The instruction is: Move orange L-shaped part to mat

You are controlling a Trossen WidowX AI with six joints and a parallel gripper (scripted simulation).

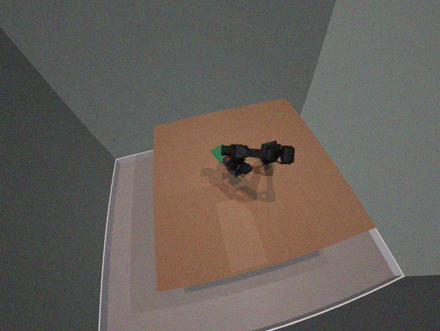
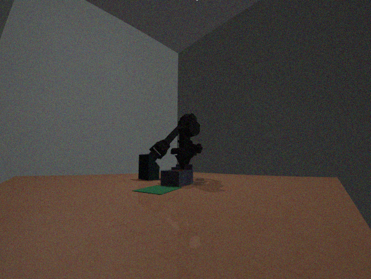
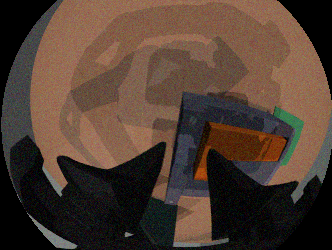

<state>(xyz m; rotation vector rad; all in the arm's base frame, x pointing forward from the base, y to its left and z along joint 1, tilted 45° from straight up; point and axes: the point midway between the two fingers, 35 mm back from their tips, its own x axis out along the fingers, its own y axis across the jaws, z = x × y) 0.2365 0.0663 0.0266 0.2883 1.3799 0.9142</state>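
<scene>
Now: gripper tip 5 cm to the left of the orange L-shaped part, 2 cm short of it and 2 cm above it. Also, from my gripper tip: green mat: 20 cm to the right, 8 cm below, 8 cm ahead.
</scene>
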